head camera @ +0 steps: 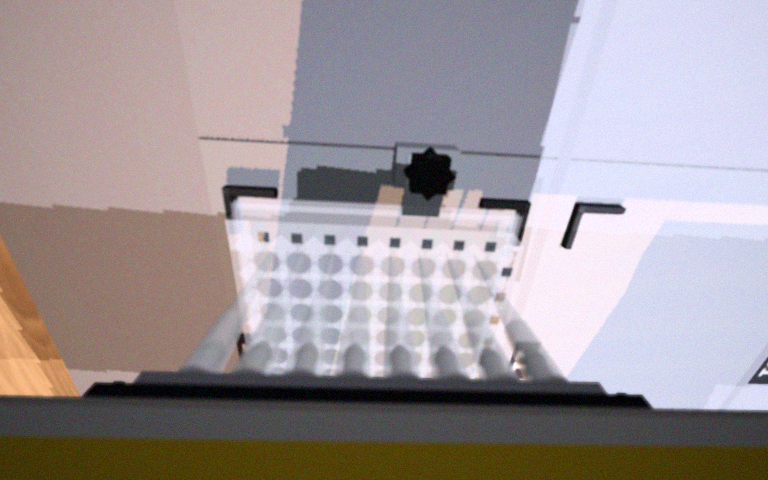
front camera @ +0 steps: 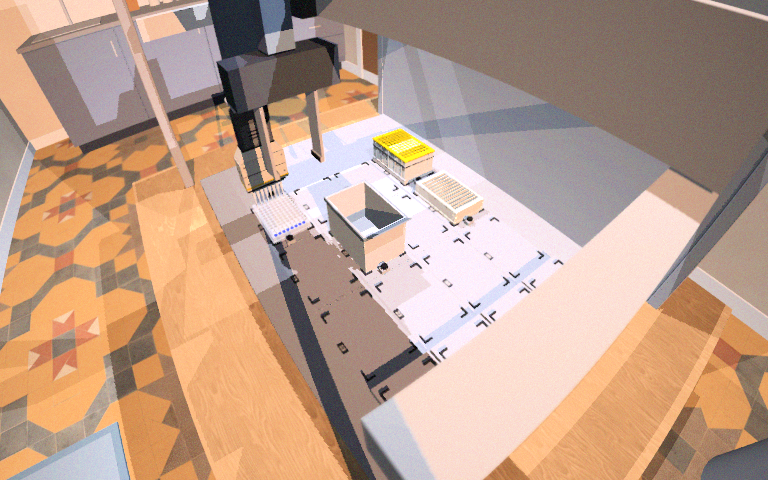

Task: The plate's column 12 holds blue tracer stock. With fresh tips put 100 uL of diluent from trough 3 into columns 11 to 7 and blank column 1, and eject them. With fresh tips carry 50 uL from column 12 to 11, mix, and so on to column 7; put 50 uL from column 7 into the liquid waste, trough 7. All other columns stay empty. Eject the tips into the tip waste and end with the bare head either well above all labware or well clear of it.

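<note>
The clear plate sits at the deck's left; blue column 12 lies at its front-camera end. The wells that show in the head view look colourless. The pipetting head carries a row of clear tips over the plate's far end, away from the blue column; whether they enter wells cannot be told. The parked gripper is open and empty beside the head. The trough block stands at the right; its liquid levels cannot be told. The tip waste bin stands mid-deck.
A tip rack with yellow tops stands behind the trough block. The tall bin is right of the plate. A black knob stands beyond the plate's far edge in the head view. Black corner brackets mark the plate's position.
</note>
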